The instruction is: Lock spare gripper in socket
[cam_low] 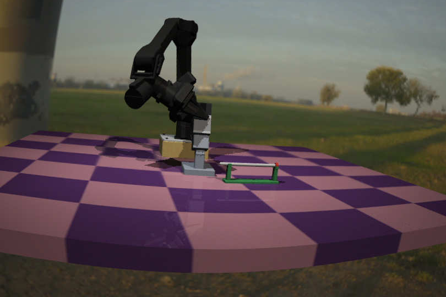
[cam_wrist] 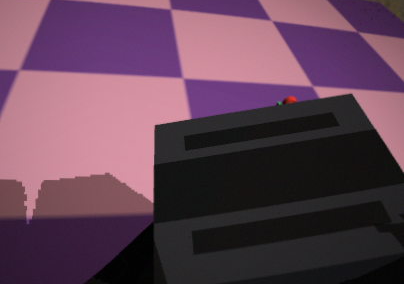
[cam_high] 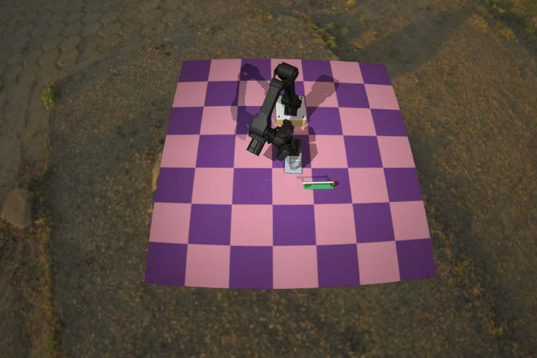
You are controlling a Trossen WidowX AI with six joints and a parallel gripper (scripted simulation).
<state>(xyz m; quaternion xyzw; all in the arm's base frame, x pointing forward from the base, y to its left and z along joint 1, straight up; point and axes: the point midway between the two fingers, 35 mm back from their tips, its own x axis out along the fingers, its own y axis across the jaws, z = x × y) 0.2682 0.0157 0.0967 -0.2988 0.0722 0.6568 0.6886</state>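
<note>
Now: the spare gripper 1 cm to the right of my gripper tip and 1 cm below it. The rest, counted from my gripper tip: green rack: 10 cm ahead, 11 cm to the left, 11 cm below; grey mount: 1 cm ahead, 1 cm to the right, 9 cm below.
</note>
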